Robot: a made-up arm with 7 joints. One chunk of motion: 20 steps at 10 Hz.
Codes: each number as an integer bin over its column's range. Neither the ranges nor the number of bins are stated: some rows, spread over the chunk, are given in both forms.
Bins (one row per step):
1: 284 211 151 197 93 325 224
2: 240 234 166 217 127 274 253
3: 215 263 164 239 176 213 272
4: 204 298 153 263 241 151 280
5: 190 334 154 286 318 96 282
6: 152 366 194 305 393 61 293
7: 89 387 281 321 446 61 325
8: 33 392 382 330 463 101 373
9: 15 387 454 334 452 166 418
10: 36 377 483 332 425 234 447
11: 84 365 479 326 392 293 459
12: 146 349 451 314 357 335 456
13: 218 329 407 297 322 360 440
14: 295 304 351 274 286 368 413
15: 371 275 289 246 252 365 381
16: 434 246 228 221 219 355 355
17: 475 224 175 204 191 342 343
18: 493 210 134 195 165 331 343
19: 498 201 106 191 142 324 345
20: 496 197 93 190 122 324 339
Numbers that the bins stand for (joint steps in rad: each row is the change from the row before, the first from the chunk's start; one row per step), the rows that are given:
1: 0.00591 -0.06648 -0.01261 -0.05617 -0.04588 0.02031 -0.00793
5: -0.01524 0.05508 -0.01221 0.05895 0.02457 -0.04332 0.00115
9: -0.05462 0.10746 0.02830 0.12104 0.06653 -0.02387 0.02244
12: -0.02514 0.06990 0.02790 0.09517 0.03678 0.02309 0.02839
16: 0.03967 -0.03189 -0.00221 -0.02513 -0.00643 0.02865 0.01258
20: 0.05362 -0.08031 -0.02044 -0.06523 -0.03680 0.02004 0.01007
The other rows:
2: -0.00399 -0.04375 -0.01059 -0.03030 -0.03523 0.00614 -0.00339
3: -0.00961 -0.01509 -0.01086 -0.00184 -0.01989 -0.01081 -0.00042
4: -0.01209 0.01950 -0.01234 0.02920 0.00046 -0.02804 0.00084
6: -0.02379 0.08670 -0.00680 0.08353 0.04805 -0.05305 0.00287
7: -0.03797 0.10746 0.00494 0.10423 0.06465 -0.05305 0.00788
8: -0.05057 0.11240 0.01858 0.11587 0.06997 -0.04193 0.01540
10: -0.04990 0.09757 0.03222 0.11846 0.05807 -0.00497 0.02698
11: -0.03910 0.08571 0.03168 0.11069 0.04774 0.01142 0.02886
13: -0.00894 0.05014 0.02196 0.07318 0.02582 0.03004 0.02588
14: 0.00839 0.02543 0.01440 0.04343 0.01455 0.03226 0.02166
15: 0.02549 -0.00323 0.00602 0.00721 0.00390 0.03143 0.01665
17: 0.04890 -0.05363 -0.00937 -0.04712 -0.01520 0.02504 0.01070
18: 0.05295 -0.06747 -0.01491 -0.05876 -0.02334 0.02198 0.01070
19: 0.05407 -0.07636 -0.01869 -0.06393 -0.03054 0.02004 0.01101

